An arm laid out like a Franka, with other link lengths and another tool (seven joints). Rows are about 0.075 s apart.
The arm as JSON. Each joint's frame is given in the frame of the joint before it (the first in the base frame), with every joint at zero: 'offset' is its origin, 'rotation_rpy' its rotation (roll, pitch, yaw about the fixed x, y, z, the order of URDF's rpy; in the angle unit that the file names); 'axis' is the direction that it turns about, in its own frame. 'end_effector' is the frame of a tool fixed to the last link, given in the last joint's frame.
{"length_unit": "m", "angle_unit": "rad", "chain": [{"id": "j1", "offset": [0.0, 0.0, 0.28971], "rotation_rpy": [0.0, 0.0, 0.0], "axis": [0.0, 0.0, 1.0]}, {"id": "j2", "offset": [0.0, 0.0, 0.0], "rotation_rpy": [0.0, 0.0, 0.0], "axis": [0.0, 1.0, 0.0]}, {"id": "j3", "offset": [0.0, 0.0, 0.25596], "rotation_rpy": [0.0, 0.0, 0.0], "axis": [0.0, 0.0, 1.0]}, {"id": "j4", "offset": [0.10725, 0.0, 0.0], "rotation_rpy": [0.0, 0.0, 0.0], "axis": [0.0, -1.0, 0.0]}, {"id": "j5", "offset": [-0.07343, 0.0, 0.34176], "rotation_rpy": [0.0, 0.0, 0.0], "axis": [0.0, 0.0, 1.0]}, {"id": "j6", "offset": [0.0, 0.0, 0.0], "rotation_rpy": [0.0, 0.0, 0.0], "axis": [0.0, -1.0, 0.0]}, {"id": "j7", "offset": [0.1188, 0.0, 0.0], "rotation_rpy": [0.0, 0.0, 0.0], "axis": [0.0, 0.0, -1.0]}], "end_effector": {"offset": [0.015, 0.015, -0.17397], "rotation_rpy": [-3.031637, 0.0, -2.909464]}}
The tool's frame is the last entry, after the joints.
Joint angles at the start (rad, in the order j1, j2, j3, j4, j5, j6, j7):
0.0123, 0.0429, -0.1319, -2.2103, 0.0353, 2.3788, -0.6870
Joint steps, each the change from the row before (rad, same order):
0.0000, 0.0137, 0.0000, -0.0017, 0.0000, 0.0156, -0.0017
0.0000, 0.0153, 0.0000, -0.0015, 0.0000, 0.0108, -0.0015
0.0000, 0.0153, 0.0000, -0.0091, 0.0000, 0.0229, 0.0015
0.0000, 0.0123, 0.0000, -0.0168, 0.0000, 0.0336, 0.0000
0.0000, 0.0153, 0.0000, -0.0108, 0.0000, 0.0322, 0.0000
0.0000, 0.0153, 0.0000, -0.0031, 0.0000, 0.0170, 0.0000
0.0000, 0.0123, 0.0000, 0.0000, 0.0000, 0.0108, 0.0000
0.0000, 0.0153, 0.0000, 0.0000, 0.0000, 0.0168, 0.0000
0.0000, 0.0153, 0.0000, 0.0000, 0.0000, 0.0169, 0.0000
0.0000, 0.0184, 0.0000, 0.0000, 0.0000, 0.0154, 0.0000
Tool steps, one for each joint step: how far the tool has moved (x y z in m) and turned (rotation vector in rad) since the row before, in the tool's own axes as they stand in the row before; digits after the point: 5 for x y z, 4 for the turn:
0.00017, 0.00037, 0.00644, 0.0016, 0.0013, -0.0018
0.00086, 0.00137, 0.00772, -0.0032, 0.0052, -0.0021
0.00147, 0.00210, 0.00923, 0.0005, 0.0030, 0.0013
0.00207, 0.00274, 0.00918, 0.0051, -0.0009, 0.0004
0.00123, 0.00164, 0.00862, 0.0066, -0.0017, 0.0003
0.00097, 0.00143, 0.00743, 0.0005, 0.0027, -0.0004
0.00048, 0.00077, 0.00539, 0.0001, 0.0023, -0.0004
0.00028, 0.00052, 0.00634, 0.0028, 0.0008, -0.0003
0.00033, 0.00059, 0.00632, 0.0029, 0.0008, -0.0004
0.00101, 0.00157, 0.00809, -0.0005, 0.0039, -0.0008

